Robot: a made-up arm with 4 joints. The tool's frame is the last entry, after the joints.
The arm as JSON. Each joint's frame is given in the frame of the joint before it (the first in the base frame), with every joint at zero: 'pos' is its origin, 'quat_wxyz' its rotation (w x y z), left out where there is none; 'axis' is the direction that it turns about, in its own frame. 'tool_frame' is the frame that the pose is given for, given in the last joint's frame.
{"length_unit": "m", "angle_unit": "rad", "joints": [
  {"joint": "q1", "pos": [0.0, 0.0, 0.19], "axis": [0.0, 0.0, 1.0]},
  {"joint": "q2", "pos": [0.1, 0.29, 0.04], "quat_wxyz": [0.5, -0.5, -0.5, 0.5], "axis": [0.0, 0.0, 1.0]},
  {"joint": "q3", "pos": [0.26, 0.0, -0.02], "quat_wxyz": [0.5, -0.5, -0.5, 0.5], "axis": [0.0, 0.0, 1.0]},
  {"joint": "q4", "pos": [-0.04, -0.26, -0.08], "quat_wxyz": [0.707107, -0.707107, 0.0, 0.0], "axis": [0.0, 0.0, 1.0]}
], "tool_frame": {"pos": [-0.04, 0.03, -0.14], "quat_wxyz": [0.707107, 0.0, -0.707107, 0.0]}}
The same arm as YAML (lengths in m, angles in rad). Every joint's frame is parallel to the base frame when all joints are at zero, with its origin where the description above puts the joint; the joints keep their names.
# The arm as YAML. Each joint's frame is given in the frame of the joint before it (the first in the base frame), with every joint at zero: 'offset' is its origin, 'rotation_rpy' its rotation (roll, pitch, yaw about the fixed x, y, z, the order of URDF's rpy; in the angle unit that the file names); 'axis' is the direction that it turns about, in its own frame. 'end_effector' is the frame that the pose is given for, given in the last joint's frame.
length_unit: m
angle_unit: rad
chain:
  - id: q1
    offset: [0.0, 0.0, 0.19]
    rotation_rpy: [0.0, 0.0, 0.0]
    axis: [0.0, 0.0, 1.0]
  - id: q2
    offset: [0.1, 0.29, 0.04]
    rotation_rpy: [0.0, 0.0, 0.0]
    axis: [-1.0, 0.0, 0.0]
  - id: q3
    offset: [0.02, 0.26, 0.0]
    rotation_rpy: [0.0, 0.0, 0.0]
    axis: [0.0, -1.0, 0.0]
  - id: q4
    offset: [-0.26, 0.08, 0.04]
    rotation_rpy: [0.0, 0.0, 0.0]
    axis: [1.0, 0.0, 0.0]
end_effector:
  offset: [-0.14, 0.03, 0.04]
  rotation_rpy: [0.0, 0.0, 0.0]

